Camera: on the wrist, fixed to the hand. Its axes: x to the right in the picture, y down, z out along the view.
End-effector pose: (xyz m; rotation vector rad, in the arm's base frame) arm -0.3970 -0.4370 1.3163 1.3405 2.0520 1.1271
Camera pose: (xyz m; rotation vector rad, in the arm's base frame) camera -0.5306 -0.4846 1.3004 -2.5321 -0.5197 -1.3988
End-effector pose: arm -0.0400 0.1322 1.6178 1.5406 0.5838 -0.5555
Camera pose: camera -0.0922 0.2419 1.5428 1.4357 -0.6353 0.6351
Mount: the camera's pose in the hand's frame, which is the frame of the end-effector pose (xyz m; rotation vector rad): 0.0140 -0.0946 -0.1060 -0.0929 -0.0135 1.5406
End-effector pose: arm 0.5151 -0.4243 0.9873 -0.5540 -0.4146 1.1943
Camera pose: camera 0.6518 -0.4553 0.9603 -0.9879 0.0372 2.6470
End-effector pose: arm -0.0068 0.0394 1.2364 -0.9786 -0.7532 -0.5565
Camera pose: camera -0.0330 -0.0989 1.2602 -1.3309 0.1582 0.7660
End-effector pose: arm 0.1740 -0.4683 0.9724 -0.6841 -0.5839 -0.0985
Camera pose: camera 0.2104 -0.6063 0.9677 -1.0655 0.0551 1.3161
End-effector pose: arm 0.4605 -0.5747 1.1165 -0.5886 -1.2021 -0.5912
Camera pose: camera 0.4693 -0.7171 1.1129 -1.3499 -0.4433 0.6735
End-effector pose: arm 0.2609 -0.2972 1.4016 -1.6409 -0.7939 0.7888
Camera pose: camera 0.3468 -0.3252 1.5122 -2.1807 0.6527 1.7700
